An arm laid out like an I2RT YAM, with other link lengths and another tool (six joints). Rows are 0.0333 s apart.
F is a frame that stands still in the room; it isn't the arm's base.
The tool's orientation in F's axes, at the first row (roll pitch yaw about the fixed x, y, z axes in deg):
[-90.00 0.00 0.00]
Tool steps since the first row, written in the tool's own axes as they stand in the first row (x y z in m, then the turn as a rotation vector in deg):
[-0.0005 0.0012 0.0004 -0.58 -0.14 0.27]
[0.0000 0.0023 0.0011 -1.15 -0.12 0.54]
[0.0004 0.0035 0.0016 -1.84 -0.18 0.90]
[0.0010 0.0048 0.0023 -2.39 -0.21 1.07]
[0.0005 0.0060 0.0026 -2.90 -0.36 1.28]
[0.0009 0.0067 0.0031 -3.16 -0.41 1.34]
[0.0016 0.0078 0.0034 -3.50 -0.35 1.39]
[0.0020 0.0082 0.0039 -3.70 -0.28 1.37]
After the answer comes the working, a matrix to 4 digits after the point.
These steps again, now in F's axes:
[-0.0005 0.0004 -0.0012 -0.58 0.27 0.14]
[0.0000 0.0011 -0.0023 -1.15 0.54 0.12]
[0.0004 0.0016 -0.0035 -1.84 0.90 0.18]
[0.0010 0.0023 -0.0048 -2.39 1.07 0.21]
[0.0005 0.0026 -0.0060 -2.90 1.28 0.36]
[0.0009 0.0031 -0.0067 -3.16 1.34 0.41]
[0.0016 0.0034 -0.0078 -3.50 1.39 0.35]
[0.0020 0.0039 -0.0082 -3.70 1.37 0.28]

The tool's axes in the first row as the columns of a matrix, in F's axes (rounded; the answer above uses it unrounded):
[1.0000 0.0000 0.0000]
[0.0000 0.0000 1.0000]
[0.0000 -1.0000 0.0000]

